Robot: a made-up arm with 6 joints. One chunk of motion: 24 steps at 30 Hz.
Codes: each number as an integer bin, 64 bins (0 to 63) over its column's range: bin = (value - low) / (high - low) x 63, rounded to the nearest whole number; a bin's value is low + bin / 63 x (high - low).
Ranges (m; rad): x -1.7..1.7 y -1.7..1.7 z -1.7..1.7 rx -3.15..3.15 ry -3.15..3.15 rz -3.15..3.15
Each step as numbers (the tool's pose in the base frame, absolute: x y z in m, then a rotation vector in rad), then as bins.
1 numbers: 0.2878 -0.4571 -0.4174 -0.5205 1.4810 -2.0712
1 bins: 37 23 24 26 46 11
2 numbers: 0.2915 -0.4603 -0.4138 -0.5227 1.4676 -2.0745
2 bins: 37 23 24 26 46 11
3 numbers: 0.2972 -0.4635 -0.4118 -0.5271 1.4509 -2.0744
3 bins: 37 23 24 26 46 11
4 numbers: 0.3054 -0.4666 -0.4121 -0.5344 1.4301 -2.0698
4 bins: 37 23 24 26 46 11
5 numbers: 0.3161 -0.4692 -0.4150 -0.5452 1.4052 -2.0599
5 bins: 37 23 24 26 46 11
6 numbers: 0.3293 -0.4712 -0.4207 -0.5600 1.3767 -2.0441
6 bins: 38 23 24 26 45 11
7 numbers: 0.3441 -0.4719 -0.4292 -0.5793 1.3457 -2.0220
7 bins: 38 23 24 26 45 11
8 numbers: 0.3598 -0.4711 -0.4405 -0.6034 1.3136 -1.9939
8 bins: 38 23 23 25 45 12
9 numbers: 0.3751 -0.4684 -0.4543 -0.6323 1.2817 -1.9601
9 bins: 38 23 23 25 44 12
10 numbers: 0.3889 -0.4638 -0.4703 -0.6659 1.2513 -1.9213
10 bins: 39 23 23 25 44 12
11 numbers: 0.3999 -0.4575 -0.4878 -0.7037 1.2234 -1.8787
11 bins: 39 23 22 24 44 13
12 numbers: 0.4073 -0.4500 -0.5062 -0.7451 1.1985 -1.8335
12 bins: 39 23 22 24 43 13
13 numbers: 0.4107 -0.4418 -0.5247 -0.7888 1.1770 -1.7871
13 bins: 39 23 22 24 43 14
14 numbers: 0.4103 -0.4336 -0.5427 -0.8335 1.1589 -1.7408
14 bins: 39 23 21 23 43 14
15 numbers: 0.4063 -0.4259 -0.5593 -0.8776 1.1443 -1.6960
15 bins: 39 24 21 23 43 15
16 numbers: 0.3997 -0.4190 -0.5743 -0.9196 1.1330 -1.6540
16 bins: 39 24 21 22 43 15
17 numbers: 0.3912 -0.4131 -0.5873 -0.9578 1.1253 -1.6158
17 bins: 39 24 21 22 43 15
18 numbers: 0.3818 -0.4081 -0.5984 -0.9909 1.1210 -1.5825
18 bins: 39 24 20 22 43 16
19 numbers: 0.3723 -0.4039 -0.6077 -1.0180 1.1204 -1.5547
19 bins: 38 24 20 21 43 16
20 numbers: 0.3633 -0.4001 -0.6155 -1.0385 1.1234 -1.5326
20 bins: 38 24 20 21 43 16
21 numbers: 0.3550 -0.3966 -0.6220 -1.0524 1.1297 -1.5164
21 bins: 38 24 20 21 43 16
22 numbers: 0.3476 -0.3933 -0.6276 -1.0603 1.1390 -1.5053
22 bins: 38 24 20 21 43 16
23 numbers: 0.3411 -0.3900 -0.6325 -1.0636 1.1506 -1.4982
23 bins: 38 24 20 21 43 17
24 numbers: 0.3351 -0.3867 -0.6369 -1.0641 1.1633 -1.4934
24 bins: 38 24 20 21 43 17
